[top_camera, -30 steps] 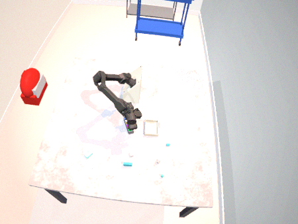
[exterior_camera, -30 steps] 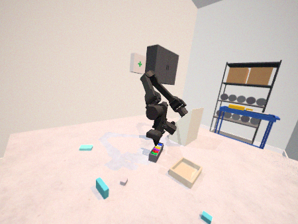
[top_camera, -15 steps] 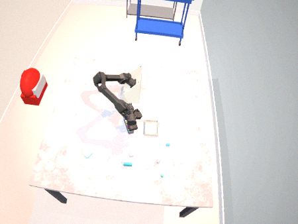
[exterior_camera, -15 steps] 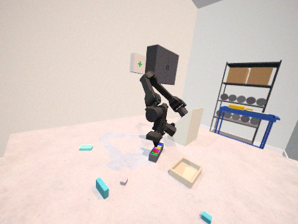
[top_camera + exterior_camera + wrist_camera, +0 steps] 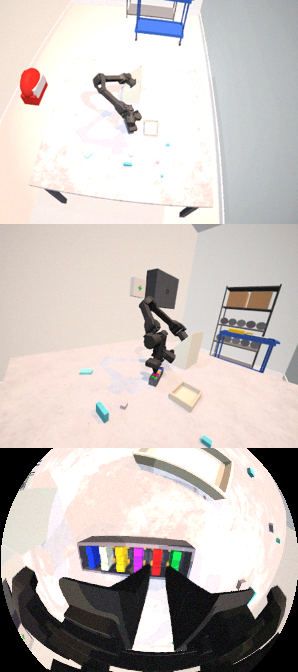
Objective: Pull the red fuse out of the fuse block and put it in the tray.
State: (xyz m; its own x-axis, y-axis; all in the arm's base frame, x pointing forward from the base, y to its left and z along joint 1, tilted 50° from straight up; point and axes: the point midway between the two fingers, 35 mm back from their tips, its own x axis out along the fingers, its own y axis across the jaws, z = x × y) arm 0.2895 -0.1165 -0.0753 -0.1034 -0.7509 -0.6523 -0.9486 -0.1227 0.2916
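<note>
Right now the shallow beige tray is 17 cm to the left of my gripper tip, 5 cm below it and 1 cm behind it.
</note>
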